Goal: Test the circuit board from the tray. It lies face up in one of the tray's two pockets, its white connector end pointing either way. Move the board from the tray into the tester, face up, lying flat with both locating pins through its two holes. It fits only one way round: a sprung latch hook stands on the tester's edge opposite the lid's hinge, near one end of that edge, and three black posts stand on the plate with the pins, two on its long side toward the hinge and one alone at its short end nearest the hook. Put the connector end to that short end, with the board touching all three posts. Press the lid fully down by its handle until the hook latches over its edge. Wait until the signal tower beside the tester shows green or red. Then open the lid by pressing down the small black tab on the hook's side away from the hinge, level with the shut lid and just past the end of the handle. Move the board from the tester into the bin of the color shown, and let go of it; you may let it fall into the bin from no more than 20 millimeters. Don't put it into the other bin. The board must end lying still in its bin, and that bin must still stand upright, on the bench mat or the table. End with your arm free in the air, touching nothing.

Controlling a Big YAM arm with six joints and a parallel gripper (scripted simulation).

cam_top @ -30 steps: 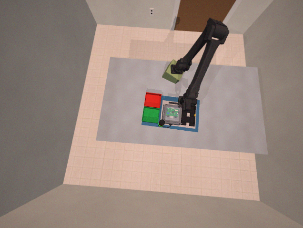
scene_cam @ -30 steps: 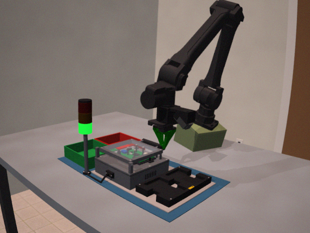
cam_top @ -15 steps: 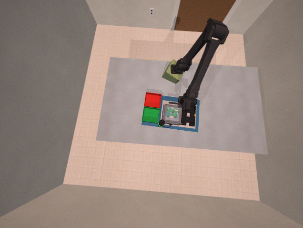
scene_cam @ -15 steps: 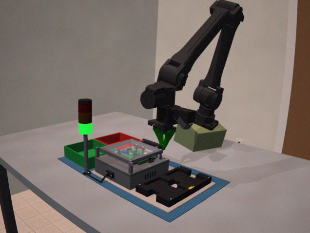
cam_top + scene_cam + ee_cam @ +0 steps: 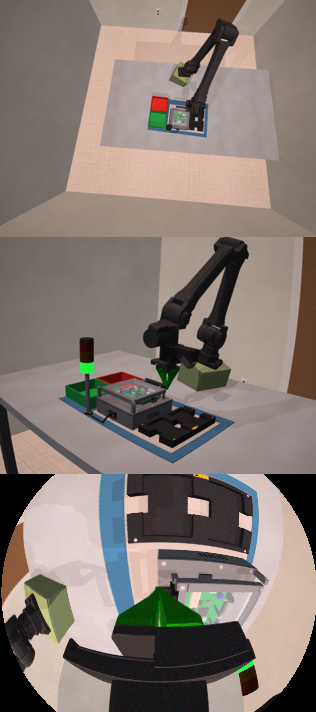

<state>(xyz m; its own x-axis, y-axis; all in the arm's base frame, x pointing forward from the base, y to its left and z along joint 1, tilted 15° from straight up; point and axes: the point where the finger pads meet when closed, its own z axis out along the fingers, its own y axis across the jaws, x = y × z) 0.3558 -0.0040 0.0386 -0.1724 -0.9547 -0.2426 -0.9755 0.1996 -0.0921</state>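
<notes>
The latch hook is 1 cm ahead of my hand and 1 cm below it. The rest, counted from my hand: tester plate (7 cm ahead, 7 cm to the right, 3 cm below); then red bin (8 cm behind, 25 cm to the right, 8 cm below); then clear lid (6 cm ahead, 7 cm to the right, 1 cm below).
</notes>
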